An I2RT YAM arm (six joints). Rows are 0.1 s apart.
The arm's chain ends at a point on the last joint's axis. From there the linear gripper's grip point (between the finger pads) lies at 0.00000 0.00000 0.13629 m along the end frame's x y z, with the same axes.
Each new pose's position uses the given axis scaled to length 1; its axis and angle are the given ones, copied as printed.
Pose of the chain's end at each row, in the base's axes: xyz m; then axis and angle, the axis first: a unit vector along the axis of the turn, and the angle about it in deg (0 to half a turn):
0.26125, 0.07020, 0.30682, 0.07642, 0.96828, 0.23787, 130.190
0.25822, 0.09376, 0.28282, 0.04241, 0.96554, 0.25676, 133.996
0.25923, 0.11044, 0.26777, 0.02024, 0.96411, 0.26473, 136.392
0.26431, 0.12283, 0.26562, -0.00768, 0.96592, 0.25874, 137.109
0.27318, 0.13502, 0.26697, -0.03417, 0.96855, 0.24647, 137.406
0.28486, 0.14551, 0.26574, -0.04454, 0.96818, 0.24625, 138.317
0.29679, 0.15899, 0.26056, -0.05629, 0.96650, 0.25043, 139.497
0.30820, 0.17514, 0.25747, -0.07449, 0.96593, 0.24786, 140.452
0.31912, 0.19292, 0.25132, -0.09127, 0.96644, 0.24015, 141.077
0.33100, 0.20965, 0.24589, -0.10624, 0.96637, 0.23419, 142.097
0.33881, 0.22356, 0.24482, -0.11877, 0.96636, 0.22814, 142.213
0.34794, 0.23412, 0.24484, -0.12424, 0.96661, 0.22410, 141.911
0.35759, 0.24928, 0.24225, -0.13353, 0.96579, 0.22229, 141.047
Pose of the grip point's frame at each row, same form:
0.36614, 0.11389, 0.23156, 0.07642, 0.96828, 0.23787, 130.190
0.35540, 0.14686, 0.20338, 0.04241, 0.96554, 0.25676, 133.996
0.35112, 0.16851, 0.18555, 0.02024, 0.96411, 0.26473, 136.392
0.35344, 0.18256, 0.18158, -0.00768, 0.96592, 0.25874, 137.109
0.36053, 0.19466, 0.18101, -0.03417, 0.96855, 0.24647, 137.406
0.37000, 0.20631, 0.17839, -0.04454, 0.96818, 0.24625, 138.317
0.37896, 0.22204, 0.17198, -0.05629, 0.96650, 0.25043, 139.497
0.38757, 0.23939, 0.16721, -0.07449, 0.96593, 0.24786, 140.452
0.39656, 0.25698, 0.15926, -0.09127, 0.96644, 0.24015, 141.077
0.40584, 0.27373, 0.15172, -0.10624, 0.96637, 0.23419, 142.097
0.41290, 0.28727, 0.14981, -0.11877, 0.96636, 0.22814, 142.213
0.42243, 0.29732, 0.14980, -0.12424, 0.96661, 0.22410, 141.911
0.43315, 0.31274, 0.14823, -0.13353, 0.96579, 0.22229, 141.047

